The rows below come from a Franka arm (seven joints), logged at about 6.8 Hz.
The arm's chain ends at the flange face. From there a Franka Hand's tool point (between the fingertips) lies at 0.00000 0.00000 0.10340 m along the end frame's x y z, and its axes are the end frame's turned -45 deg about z.
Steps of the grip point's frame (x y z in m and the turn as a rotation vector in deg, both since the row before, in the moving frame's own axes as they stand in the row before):
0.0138 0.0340 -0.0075 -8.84 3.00 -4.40
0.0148 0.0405 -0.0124 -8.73 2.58 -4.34
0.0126 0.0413 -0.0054 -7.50 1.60 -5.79
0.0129 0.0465 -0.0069 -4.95 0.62 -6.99
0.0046 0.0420 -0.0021 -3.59 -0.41 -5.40
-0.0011 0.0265 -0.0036 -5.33 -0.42 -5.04
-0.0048 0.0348 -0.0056 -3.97 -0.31 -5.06
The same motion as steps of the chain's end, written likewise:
0.0185 0.0074 -0.0061 -4.13 8.37 -4.40
0.0244 0.0109 -0.0111 -4.35 8.00 -4.34
0.0262 0.0134 -0.0045 -4.17 6.43 -5.79
0.0346 0.0187 -0.0065 -3.06 3.94 -6.99
0.0287 0.0215 -0.0019 -2.83 2.25 -5.40
0.0114 0.0125 -0.0032 -4.07 3.47 -5.04
0.0163 0.0228 -0.0054 -3.03 2.59 -5.06

